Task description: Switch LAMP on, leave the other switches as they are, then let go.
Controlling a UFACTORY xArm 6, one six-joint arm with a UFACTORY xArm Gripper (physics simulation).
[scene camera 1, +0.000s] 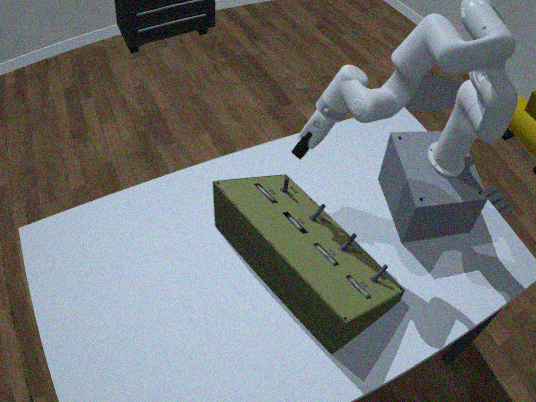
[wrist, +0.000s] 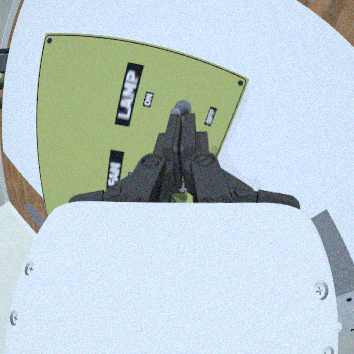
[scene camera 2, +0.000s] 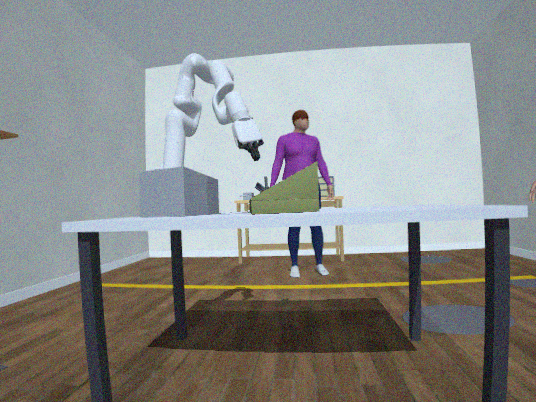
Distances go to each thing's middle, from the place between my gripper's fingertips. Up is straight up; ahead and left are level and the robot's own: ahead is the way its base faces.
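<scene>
The sloped switch panel (scene camera 1: 331, 290), as I see it, is 9 cm ahead of my hand. The panel is also 13 cm below my hand and 19 cm to the left of it.
</scene>
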